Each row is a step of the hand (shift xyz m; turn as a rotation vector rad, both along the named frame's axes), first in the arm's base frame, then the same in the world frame.
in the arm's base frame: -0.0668 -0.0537 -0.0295 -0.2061 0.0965 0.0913
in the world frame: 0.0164 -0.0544 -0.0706 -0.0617 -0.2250 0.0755
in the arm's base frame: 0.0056 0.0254 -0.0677 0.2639 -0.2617 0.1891
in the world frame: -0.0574 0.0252 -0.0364 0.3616 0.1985 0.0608
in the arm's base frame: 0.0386 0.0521 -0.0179 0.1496 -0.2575 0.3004
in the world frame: -0.0461 0.0416 0.0259 0.4013 0.0562 0.1212
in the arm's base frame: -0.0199 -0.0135 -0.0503 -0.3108 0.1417 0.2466
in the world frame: -0.0202 -0.0039 -0.0518 -0.0294 -0.3717 0.1962
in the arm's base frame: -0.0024 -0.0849 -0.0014 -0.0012 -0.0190 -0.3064
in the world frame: 0.0680 -0.0009 -0.0509 -0.1550 0.0903 -0.2491
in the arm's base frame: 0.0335 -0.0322 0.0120 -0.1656 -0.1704 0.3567
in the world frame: 0.0384 0.0288 -0.0010 0.3100 -0.2624 0.1370
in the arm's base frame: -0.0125 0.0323 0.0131 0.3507 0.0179 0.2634
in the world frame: -0.0211 -0.0162 0.0258 0.1893 0.2562 0.3021
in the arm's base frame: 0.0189 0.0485 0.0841 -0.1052 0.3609 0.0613
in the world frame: 0.0103 -0.0075 0.0981 -0.2773 -0.1226 0.2305
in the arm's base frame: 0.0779 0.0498 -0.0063 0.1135 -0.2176 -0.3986
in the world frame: -0.0313 0.0757 0.0433 -0.0256 0.2294 -0.4072
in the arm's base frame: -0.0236 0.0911 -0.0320 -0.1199 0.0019 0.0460
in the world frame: -0.0959 -0.0140 0.0221 0.0044 -0.1282 0.0070
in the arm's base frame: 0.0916 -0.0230 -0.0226 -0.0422 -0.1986 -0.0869
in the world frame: 0.0212 0.0944 -0.0081 0.1067 -0.0122 -0.1930
